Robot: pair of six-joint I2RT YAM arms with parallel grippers.
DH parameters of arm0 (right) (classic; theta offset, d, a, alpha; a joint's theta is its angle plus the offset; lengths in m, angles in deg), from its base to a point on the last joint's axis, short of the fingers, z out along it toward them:
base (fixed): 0 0 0 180
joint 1: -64.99 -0.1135 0.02 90
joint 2: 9.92 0 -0.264 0
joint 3: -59.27 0 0.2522 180
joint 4: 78.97 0 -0.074 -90
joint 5: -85.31 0 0 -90
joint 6: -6.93 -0.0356 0 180
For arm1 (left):
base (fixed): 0 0 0 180
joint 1: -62.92 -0.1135 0.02 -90
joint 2: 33.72 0 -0.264 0
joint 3: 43.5 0 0.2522 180
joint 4: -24.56 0 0.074 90
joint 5: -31.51 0 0 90
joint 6: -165.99 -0.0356 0 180
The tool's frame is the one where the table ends.
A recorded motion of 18 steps. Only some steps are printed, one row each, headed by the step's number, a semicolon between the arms.
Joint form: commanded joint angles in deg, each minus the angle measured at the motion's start. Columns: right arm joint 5, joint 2, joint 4, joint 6, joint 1, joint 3; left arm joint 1, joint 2, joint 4, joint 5, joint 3, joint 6.
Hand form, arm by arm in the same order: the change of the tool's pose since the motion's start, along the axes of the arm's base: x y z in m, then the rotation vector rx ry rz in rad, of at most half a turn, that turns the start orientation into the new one. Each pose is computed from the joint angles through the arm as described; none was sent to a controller.
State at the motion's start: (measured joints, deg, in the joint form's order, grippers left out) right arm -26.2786 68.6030 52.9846 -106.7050 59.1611 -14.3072; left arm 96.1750 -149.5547 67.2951 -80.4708 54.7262 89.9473
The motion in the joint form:
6: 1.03 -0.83 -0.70 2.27 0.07 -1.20; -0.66 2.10 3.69 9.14 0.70 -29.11
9: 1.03 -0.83 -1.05 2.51 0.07 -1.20; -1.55 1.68 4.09 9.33 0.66 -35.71
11: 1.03 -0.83 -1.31 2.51 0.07 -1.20; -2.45 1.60 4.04 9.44 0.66 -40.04
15: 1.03 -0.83 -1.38 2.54 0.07 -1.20; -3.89 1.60 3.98 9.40 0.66 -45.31
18: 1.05 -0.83 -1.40 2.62 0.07 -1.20; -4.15 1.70 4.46 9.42 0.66 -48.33
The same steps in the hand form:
6: -0.0009 -0.0010 0.0095 -0.0329 -0.0410 0.0171; 0.0007 0.0118 0.0136 0.2385 -0.3176 -0.3360
9: -0.0014 -0.0011 0.0091 -0.0356 -0.0366 0.0203; 0.0042 0.0175 0.0101 0.2741 -0.3594 -0.4194
11: -0.0018 -0.0011 0.0088 -0.0360 -0.0321 0.0204; 0.0079 0.0231 0.0095 0.2950 -0.3938 -0.4675
15: -0.0019 -0.0011 0.0087 -0.0364 -0.0311 0.0208; 0.0135 0.0321 0.0096 0.3188 -0.4350 -0.5210
18: -0.0019 -0.0012 0.0087 -0.0375 -0.0314 0.0216; 0.0137 0.0342 0.0099 0.3329 -0.4532 -0.5630

